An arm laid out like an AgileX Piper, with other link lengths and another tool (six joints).
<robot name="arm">
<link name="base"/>
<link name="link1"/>
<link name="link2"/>
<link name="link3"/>
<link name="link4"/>
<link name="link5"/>
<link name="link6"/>
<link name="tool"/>
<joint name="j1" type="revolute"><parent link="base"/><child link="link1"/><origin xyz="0 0 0.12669" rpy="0 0 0"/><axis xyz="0 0 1"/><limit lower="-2.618" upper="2.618"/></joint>
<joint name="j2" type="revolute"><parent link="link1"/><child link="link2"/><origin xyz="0 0 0" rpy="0 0 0"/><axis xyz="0 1 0"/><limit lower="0" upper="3.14"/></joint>
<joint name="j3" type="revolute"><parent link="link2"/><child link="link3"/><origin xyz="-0.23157 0 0.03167" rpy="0 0 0"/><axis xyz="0 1 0"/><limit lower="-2.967" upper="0"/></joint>
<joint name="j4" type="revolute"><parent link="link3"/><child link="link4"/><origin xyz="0.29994 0 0.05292" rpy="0 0 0"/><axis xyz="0.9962 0 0.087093"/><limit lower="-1.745" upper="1.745"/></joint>
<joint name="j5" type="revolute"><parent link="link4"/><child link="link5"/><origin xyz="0 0 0" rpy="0 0 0"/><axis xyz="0 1 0"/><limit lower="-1.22" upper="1.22"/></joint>
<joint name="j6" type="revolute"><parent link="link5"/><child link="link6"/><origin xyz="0.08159 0 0.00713" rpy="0 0 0"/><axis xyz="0.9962 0 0.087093"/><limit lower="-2.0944" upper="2.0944"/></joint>
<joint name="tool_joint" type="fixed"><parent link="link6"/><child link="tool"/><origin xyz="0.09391 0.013 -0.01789" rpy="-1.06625 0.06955 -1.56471"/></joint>
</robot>
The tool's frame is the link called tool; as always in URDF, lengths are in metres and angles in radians.
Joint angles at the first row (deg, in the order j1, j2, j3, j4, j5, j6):
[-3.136 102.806 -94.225 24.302 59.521 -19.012]
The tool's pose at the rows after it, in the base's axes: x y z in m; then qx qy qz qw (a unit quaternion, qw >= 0):
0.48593, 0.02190, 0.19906, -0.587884, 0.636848, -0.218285, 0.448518
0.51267, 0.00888, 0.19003, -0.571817, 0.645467, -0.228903, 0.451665
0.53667, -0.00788, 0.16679, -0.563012, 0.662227, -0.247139, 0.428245
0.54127, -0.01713, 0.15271, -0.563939, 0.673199, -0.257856, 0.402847
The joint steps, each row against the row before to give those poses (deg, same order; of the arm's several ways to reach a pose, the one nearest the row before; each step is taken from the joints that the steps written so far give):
[-3.140 8.956 -10.627 1.453 -0.940 0.998]
[-1.168 6.816 -7.645 0.038 -0.461 1.091]
[-0.521 7.820 -8.012 -3.966 -0.143 3.563]
[0.000 2.646 -2.255 -3.736 0.365 2.571]

